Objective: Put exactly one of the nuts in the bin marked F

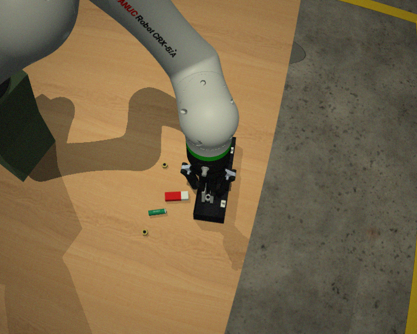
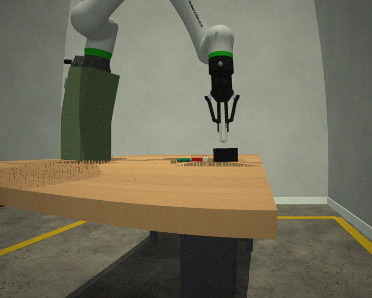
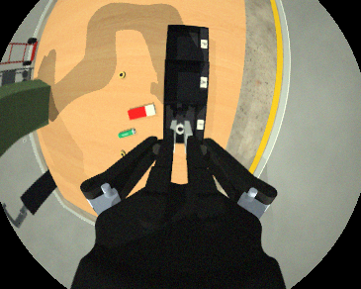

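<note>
The green battery is 13 cm behind my hand, 5 cm to the right of it and 10 cm below it. From my hand the other things lie so: grey nut (3 cm below).
</note>
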